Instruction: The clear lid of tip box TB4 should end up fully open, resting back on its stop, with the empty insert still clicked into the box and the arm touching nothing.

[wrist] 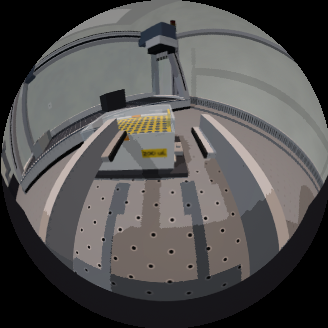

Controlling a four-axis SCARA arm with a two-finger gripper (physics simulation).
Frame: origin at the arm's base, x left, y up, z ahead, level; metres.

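Where they show: gripper, fingertip midpoint: (pixel 157 122).
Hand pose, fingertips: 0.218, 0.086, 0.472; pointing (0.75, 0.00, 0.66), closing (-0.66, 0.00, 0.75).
Each offset is from my fingertips to the top centre of the thing, as dx, dy, dz. "spot": to the spot under its first point. Level surfaces: height alone.
Tip box TB4 {+0.063, +0.004, -0.002} (pixel 165 142) is white with a yellow "200 uL" label and stands upright on a dark base {spot: +0.012, -0.068, -0.022} (pixel 142 175) in the wrist view. A yellow insert {+0.063, +0.001, -0.002} (pixel 145 124) with a grid of holes sits in its top. The clear lid {spot: +0.025, +0.003, +0.028} (pixel 162 110) shows as faint see-through edges at the top and back of the box; its exact angle is hard to tell. My gripper (pixel 157 122) is shut with nothing between its fingers, which stand a little apart. It is on the near side of the box, and the left finger hides part of the box's left side. Contact with the lid cannot be made out.
A perforated deck {dy -0.073} (pixel 155 222) lies below, with shadows of the fingers on it. A dark block {spot: +0.297, +0.010, +0.049} (pixel 113 100) stands behind the box near a long track at the left. A blue and grey machine head {+0.298, +0.304, +0.266} (pixel 160 39) on a column rises at the back. A grille runs along the right.
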